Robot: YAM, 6 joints.
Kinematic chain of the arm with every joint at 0, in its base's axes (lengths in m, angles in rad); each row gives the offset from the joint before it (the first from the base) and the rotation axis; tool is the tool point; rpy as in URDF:
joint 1: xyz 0 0 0.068 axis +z
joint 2: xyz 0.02 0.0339 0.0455 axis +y
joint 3: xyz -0.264 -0.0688 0 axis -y
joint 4: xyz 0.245 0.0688 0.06 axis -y
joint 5: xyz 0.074 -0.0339 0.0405 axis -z
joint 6: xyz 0.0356 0 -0.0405 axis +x
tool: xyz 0 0 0 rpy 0 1.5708 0
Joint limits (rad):
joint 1: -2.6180..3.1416
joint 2: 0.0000..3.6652
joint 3: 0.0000..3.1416
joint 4: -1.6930..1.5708
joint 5: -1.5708..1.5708
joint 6: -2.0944..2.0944
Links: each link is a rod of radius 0.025 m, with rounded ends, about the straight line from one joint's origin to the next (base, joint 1, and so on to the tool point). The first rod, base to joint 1, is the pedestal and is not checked.
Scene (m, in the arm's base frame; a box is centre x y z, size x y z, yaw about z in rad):
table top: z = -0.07
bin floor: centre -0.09 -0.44 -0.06 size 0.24 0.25 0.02 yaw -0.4
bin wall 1: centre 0.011 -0.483 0 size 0.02 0.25 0.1 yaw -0.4
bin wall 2: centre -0.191 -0.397 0 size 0.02 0.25 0.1 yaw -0.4
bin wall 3: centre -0.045 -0.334 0 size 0.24 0.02 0.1 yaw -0.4
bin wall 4: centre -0.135 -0.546 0 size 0.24 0.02 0.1 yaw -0.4
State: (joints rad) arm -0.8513 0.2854 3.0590 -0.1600 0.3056 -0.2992
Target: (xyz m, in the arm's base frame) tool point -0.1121 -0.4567 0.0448
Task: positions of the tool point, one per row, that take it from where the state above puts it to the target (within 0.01 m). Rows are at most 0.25 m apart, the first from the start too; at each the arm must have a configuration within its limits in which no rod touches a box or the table.
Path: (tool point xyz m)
1: -0.2771 0.3838 0.4815
2: -0.1490 0.2592 0.6305
3: -0.0403 0.0739 0.6985
4: 0.0231 -0.1344 0.6773
5: 0.0323 -0.3217 0.5752
6: -0.0034 -0.4496 0.4142
7: -0.0608 -0.4952 0.2259
8: -0.1121 -0.4567 0.0448

